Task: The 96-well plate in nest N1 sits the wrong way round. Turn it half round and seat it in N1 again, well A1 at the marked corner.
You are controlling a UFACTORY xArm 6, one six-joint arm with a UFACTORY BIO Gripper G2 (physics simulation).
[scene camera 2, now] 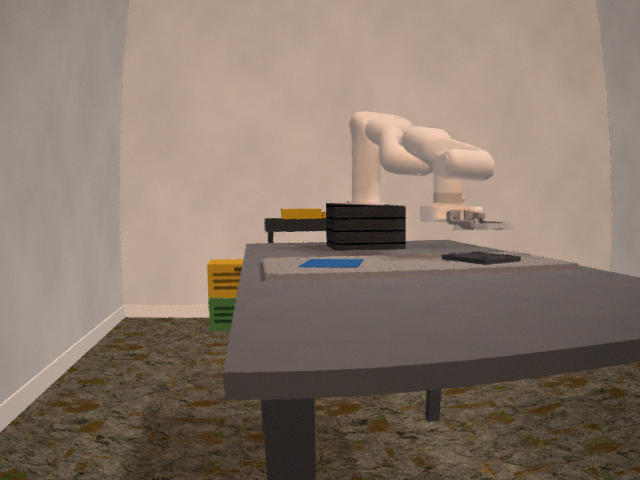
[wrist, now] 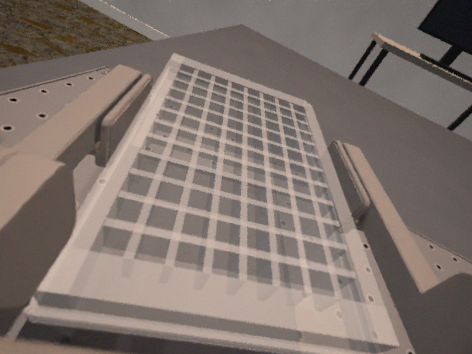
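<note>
The clear 96-well plate (scene camera 2: 496,225) (wrist: 225,175) is held by its two long sides between the finger pads. My gripper (scene camera 2: 467,219) (wrist: 232,150) is shut on it. In the scene view gripper and plate hang well above the board, roughly over a flat black nest (scene camera 2: 481,257). The plate looks about level there. Whether this nest is N1 cannot be told. The marked corner and the well A1 label cannot be made out in either view.
A perforated board (scene camera 2: 403,264) (wrist: 55,107) lies on the grey table (scene camera 2: 413,320) (wrist: 420,170), with a blue rectangle (scene camera 2: 332,263) on it. A black block stack (scene camera 2: 365,226) stands behind, by the arm's base. Yellow and green crates (scene camera 2: 223,281) stand left of the table.
</note>
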